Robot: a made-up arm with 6 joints.
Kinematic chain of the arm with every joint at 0, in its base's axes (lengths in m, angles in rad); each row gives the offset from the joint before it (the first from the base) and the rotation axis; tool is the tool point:
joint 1: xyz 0 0 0.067 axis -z
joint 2: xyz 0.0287 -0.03 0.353 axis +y
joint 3: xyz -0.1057 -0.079 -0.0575 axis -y
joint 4: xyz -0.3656 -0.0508 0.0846 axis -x
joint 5: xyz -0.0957 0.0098 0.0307 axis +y
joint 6: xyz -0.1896 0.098 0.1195 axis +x
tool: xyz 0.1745 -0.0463 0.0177
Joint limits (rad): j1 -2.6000..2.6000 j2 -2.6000..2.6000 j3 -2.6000..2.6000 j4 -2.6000..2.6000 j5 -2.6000..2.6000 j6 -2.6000..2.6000
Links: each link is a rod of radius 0.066 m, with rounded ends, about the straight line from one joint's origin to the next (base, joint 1, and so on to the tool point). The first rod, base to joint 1, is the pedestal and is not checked.
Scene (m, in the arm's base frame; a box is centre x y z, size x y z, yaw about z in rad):
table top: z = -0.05
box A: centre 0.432 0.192 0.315 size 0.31 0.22 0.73 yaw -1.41
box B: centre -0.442 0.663 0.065 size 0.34 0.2 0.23 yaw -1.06
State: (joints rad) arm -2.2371 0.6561 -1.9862 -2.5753 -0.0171 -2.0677
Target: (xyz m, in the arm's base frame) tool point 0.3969 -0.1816 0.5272
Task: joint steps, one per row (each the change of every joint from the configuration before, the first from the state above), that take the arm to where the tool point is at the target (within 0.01 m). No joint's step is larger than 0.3 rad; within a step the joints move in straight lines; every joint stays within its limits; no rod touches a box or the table.
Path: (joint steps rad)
1: 0.0947 -0.2291 0.1354 0.0294 0.0677 0.0619
2: 0.0948 -0.2290 0.1354 0.0295 0.0677 0.0619
3: 0.0947 -0.2291 0.1353 0.0294 0.0678 0.0619
4: 0.0947 -0.2290 0.1354 0.0295 0.0677 0.0619
5: 0.0160 -0.1549 0.0344 -0.0475 0.2266 0.0604
6: 0.0160 -0.1548 0.0344 -0.0475 0.2267 0.0603
7: 0.0160 -0.1548 0.0344 -0.0475 0.2267 0.0604

